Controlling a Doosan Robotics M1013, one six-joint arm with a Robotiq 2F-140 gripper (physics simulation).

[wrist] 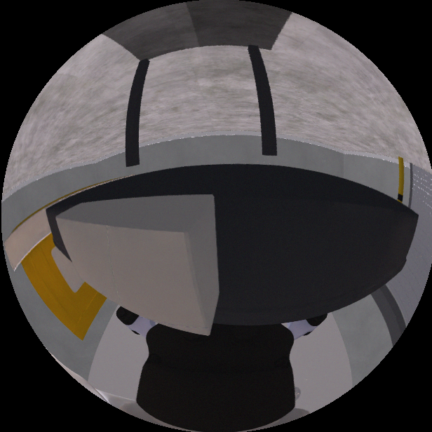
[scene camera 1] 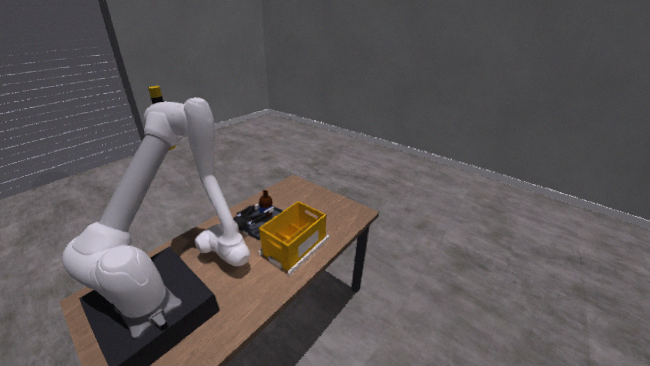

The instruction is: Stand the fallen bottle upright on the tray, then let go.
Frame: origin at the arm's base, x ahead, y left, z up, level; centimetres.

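Where they show: gripper, between the fingertips: (scene camera 1: 268, 205); arm's base, origin of its link: (scene camera 1: 149, 306).
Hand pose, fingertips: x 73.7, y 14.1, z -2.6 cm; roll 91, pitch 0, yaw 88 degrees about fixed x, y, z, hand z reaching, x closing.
Things, the pixels of their top centre, and the offset from my fingertips. "*": a spot on its surface instead. Level surfaces: height alone.
- brown bottle, centre of its top: (scene camera 1: 264, 190) dx -1.8, dy -0.2, dz +11.2 cm
- dark tray, a spot on its surface: (scene camera 1: 255, 233) * dx -15.1, dy -4.8, dz -7.8 cm
- yellow crate, centre of its top: (scene camera 1: 293, 220) dx -9.3, dy -28.5, dz +9.3 cm
- wooden table, height of its surface: dz -8.2 cm
The brown bottle (scene camera 1: 265, 200) with a blue label is upright, neck up, at the dark tray (scene camera 1: 255, 233) in the scene view. My gripper (scene camera 1: 264, 210) is shut on the bottle low down, around its label, and reaches in nearly level from the arm's side. The crate and fingers partly cover the tray, and I cannot tell whether the bottle's base touches it. In the wrist view, a large dark surface and a pale block hide the fingertips and the bottle; the black gripper body shows at the bottom.
A yellow crate (scene camera 1: 294, 235) (wrist: 65, 295) stands close beside the tray, on the near side in the scene view, on a pale base. The wooden table (scene camera 1: 345, 207) ends not far behind the bottle. The arm's black base block (scene camera 1: 192, 300) is at the table's near left.
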